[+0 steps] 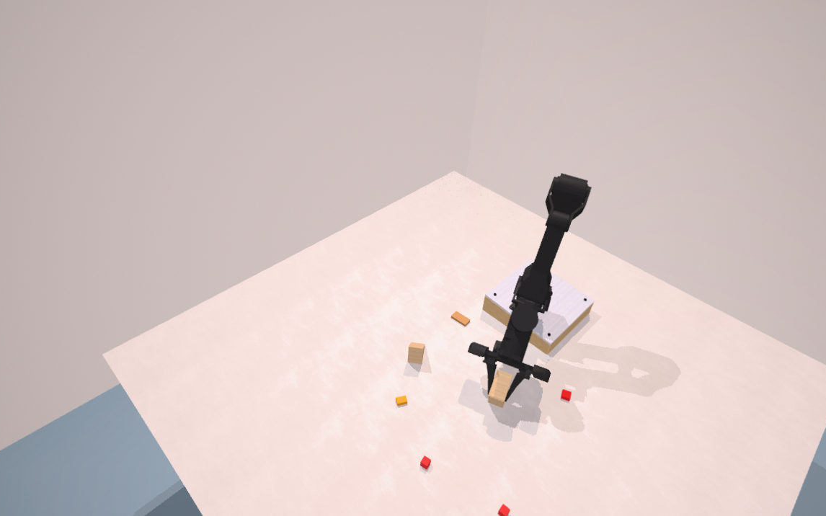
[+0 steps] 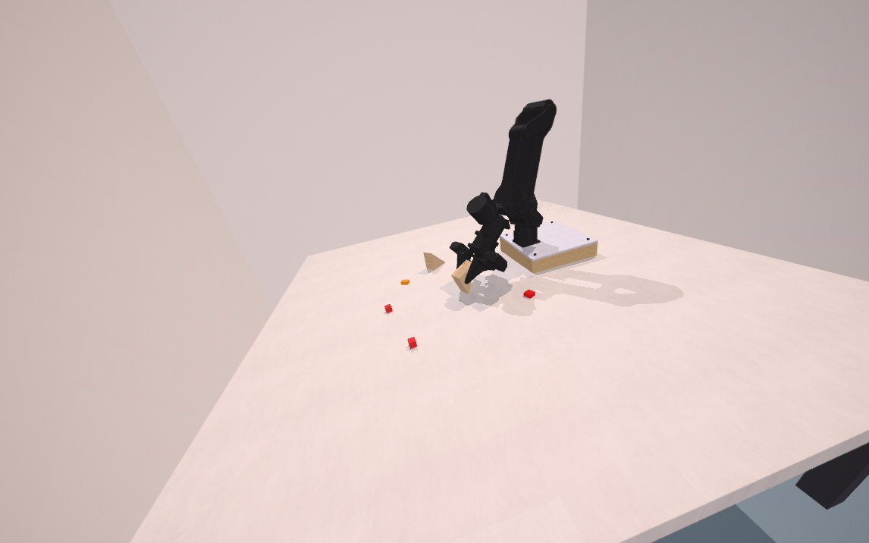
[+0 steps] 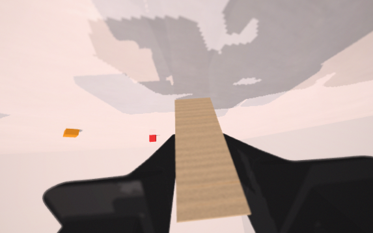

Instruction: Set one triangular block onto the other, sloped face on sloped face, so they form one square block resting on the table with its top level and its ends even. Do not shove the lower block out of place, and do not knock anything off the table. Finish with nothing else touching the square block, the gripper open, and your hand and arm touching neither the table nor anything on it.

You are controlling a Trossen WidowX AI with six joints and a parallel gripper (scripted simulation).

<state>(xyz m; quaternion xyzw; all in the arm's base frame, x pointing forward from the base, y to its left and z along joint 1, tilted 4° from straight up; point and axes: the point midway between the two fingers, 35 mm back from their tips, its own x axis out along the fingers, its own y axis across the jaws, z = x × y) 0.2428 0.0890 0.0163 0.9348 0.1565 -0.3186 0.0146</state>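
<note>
The triangular block lies 10 mm above my gripper tip. Also, from my gripper tip: small orange block (140 mm ahead, 170 mm to the right, 30 mm below).
</note>
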